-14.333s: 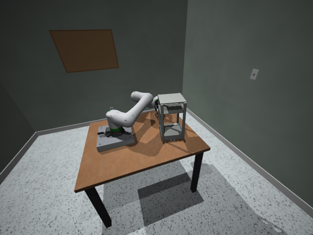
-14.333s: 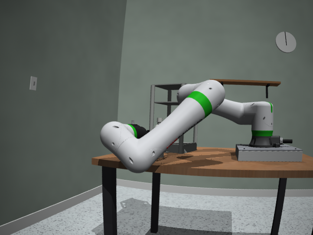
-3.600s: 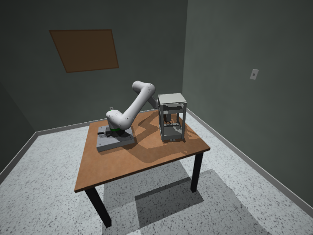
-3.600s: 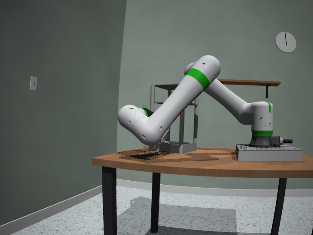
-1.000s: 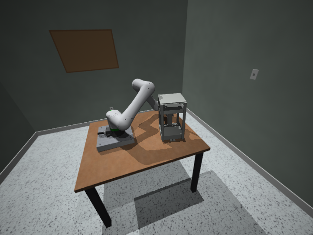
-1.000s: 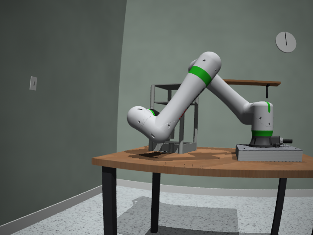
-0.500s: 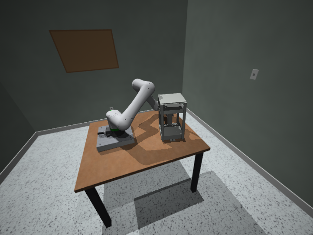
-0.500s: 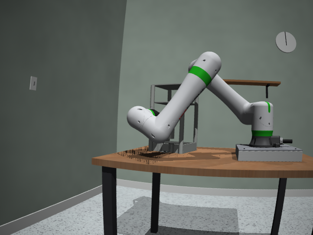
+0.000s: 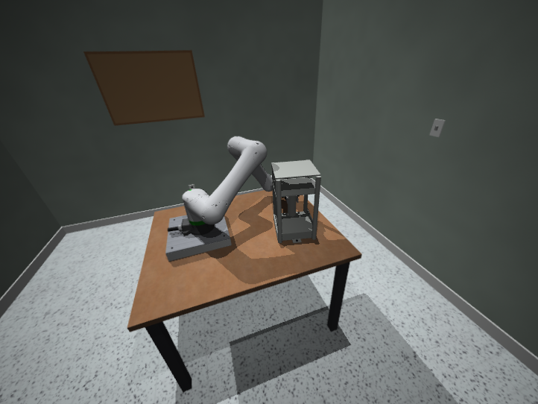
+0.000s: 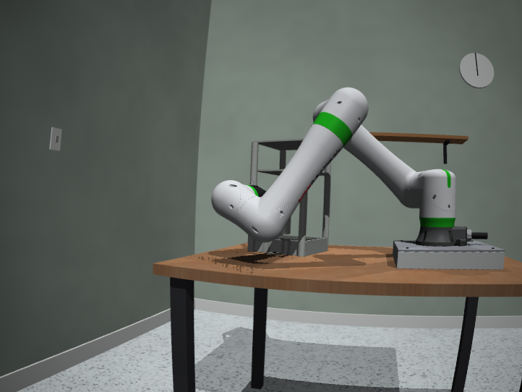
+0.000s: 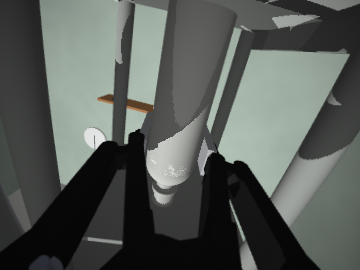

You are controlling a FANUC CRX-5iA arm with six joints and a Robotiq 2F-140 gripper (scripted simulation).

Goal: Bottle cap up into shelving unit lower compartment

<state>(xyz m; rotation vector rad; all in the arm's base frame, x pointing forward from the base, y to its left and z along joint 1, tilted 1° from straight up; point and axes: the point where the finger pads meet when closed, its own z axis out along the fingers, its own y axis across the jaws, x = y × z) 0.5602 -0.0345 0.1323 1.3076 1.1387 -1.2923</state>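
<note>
My hand is 60 mm to the left of the shelving unit, 20 mm below it and 10 mm past it. Also, from my hand: bottle 10 mm above.
</note>
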